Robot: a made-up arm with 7 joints.
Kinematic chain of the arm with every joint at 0, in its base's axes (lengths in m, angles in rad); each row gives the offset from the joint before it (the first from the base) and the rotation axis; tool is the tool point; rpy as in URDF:
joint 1: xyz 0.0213 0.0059 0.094 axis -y
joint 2: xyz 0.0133 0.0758 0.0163 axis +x
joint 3: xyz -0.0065 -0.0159 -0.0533 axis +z
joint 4: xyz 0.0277 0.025 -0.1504 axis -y
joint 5: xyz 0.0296 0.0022 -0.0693 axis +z
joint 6: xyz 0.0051 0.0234 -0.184 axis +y
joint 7: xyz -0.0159 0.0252 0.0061 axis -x
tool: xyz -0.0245 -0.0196 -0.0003 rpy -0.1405 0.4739 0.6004
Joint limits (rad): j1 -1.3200..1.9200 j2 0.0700..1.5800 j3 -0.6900..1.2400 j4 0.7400..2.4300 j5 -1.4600..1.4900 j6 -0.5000..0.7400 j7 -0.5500..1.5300
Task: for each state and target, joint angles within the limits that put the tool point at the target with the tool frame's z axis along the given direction. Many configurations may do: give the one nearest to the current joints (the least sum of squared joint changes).
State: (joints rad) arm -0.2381 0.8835 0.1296 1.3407 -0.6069 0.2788 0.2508
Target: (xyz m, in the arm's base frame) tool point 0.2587 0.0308 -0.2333 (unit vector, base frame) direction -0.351 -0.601 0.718
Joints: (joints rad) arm 0.0743 0.0700 -0.6162 0.7400 -0.6531 0.7081 -0.5424
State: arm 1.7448 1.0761 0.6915 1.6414 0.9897 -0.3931 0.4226
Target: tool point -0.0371 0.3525 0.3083 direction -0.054 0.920 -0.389
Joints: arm 1.6673 1.1052 0.6124 1.5475 1.1980 -0.1765 1.2165
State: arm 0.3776 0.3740 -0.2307 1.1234 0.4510 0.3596 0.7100
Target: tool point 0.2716 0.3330 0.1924 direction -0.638 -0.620 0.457
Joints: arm 0.7148 1.1164 -0.1189 1.2134 -0.1640 0.5642 0.1609
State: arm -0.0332 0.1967 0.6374 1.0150 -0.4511 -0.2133 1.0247
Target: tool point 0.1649 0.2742 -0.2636 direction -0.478 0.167 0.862
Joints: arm -0.0772 0.1486 0.4285 0.7400 -0.5313 -0.3909 0.2134
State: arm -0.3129 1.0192 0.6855 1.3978 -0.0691 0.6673 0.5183
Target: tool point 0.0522 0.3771 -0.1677 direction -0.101 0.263 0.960
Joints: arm -0.4197 0.5209 0.5874 0.8163 0.1216 0.3860 0.5018
